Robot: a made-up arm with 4 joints.
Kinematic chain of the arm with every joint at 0, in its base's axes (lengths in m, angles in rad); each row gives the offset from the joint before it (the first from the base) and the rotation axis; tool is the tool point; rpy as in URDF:
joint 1: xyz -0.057 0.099 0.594 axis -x
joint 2: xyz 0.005 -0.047 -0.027 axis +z
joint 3: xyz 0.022 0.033 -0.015 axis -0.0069 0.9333 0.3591
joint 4: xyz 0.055 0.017 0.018 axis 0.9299 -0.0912 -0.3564
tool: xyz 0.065 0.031 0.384 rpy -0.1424 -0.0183 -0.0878
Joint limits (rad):
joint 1: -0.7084..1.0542
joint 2: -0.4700..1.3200
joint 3: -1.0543..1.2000
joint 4: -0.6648..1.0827
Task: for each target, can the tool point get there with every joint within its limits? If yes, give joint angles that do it. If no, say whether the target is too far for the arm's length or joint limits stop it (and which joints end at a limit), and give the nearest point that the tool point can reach.
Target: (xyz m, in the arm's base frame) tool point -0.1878 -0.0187 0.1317
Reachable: no: joint limits stop it (at a limit: joint 1, joint 3, joint 4) | nearest point -0.1754 -0.2137 0.4076 | short by 0.338 m
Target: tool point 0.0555 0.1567 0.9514
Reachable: yes | joints 0.0646 0.5765 -0.0015 0.1871
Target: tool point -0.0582 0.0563 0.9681
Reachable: yes | joints 0.0774 0.1961 -0.3540 0.2584
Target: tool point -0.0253 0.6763 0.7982
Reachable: no: too far | nearest point -0.0335 0.4861 0.7309 | short by 0.202 m
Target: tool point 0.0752 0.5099 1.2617
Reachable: no: too far | nearest point 0.0176 0.3243 0.9256 | short by 0.388 m
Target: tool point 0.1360 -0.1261 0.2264
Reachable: no: joint limits stop it (at a limit: joint 1, joint 2, joint 3, joint 4) | nearest point 0.1733 -0.1660 0.3435 | short by 0.129 m
